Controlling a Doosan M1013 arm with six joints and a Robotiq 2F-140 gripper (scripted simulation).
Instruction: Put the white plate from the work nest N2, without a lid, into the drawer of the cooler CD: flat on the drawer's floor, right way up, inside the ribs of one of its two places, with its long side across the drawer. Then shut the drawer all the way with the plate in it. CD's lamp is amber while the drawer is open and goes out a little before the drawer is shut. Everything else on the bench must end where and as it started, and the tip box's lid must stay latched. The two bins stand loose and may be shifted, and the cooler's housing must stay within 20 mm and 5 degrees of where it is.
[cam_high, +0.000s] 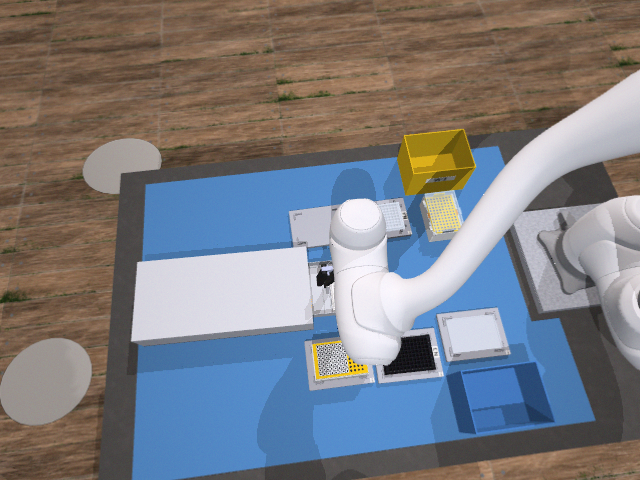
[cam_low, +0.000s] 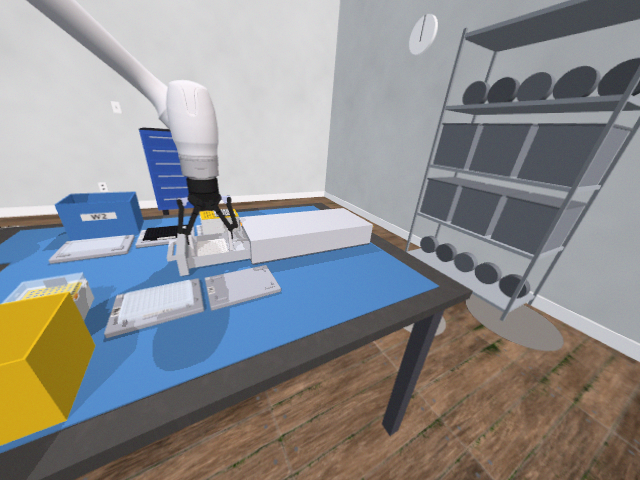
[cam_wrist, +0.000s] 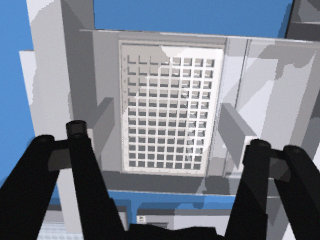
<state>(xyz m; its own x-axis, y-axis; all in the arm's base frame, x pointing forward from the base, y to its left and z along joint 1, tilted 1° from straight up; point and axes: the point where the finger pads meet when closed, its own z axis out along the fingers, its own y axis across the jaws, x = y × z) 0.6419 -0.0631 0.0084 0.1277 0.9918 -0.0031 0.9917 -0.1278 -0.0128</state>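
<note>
My hand is 2 cm above the white plate. Also, from my hand: black plate: 20 cm to the left, 11 cm behind, 2 cm below; then drawer: 4 cm ahead, 2 cm below; then yellow tip box: 18 cm to the left, 6 cm ahead, 2 cm above.
</note>
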